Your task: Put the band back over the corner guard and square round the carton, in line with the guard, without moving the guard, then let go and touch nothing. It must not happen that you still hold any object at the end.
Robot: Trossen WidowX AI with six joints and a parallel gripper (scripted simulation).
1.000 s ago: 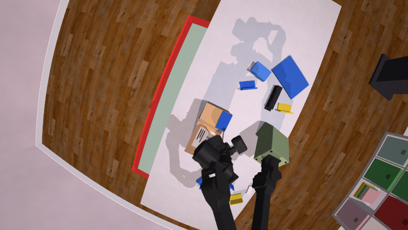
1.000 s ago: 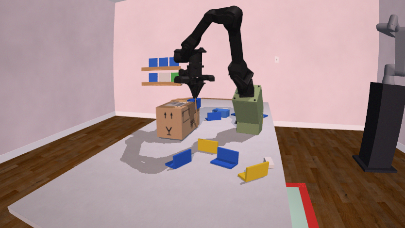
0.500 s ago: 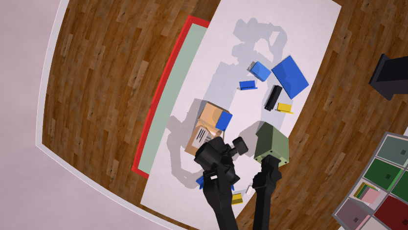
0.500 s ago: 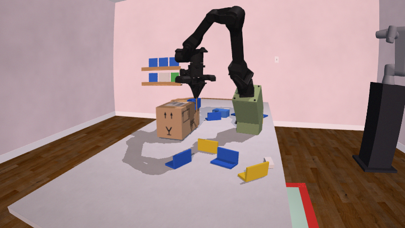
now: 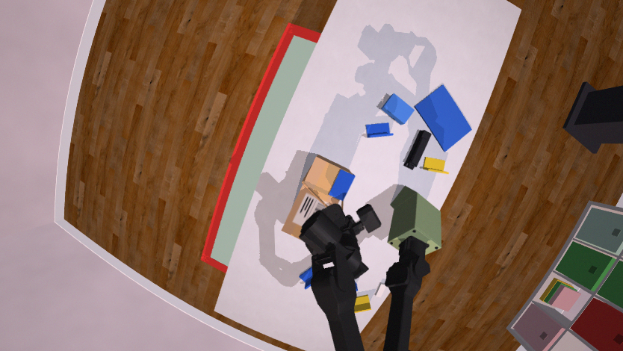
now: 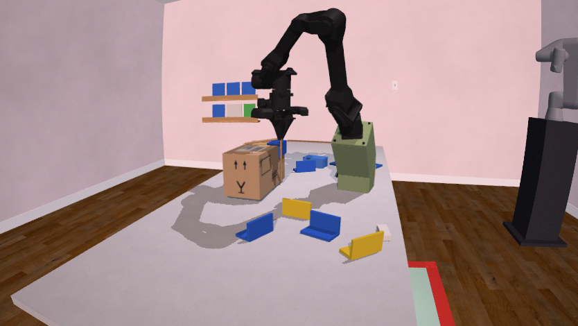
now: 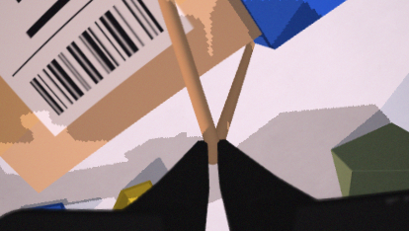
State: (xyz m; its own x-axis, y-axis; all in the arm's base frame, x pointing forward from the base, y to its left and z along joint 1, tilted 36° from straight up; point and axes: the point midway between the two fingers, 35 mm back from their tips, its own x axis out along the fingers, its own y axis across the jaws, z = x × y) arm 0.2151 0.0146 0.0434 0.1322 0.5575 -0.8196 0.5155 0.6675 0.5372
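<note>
Right now my hand is 13 cm above the brown carton and 8 cm short of it. Round my hand: black bar (30 cm to the right, 18 cm below, 16 cm behind); blue board (46 cm to the right, 20 cm below, 20 cm behind).
</note>
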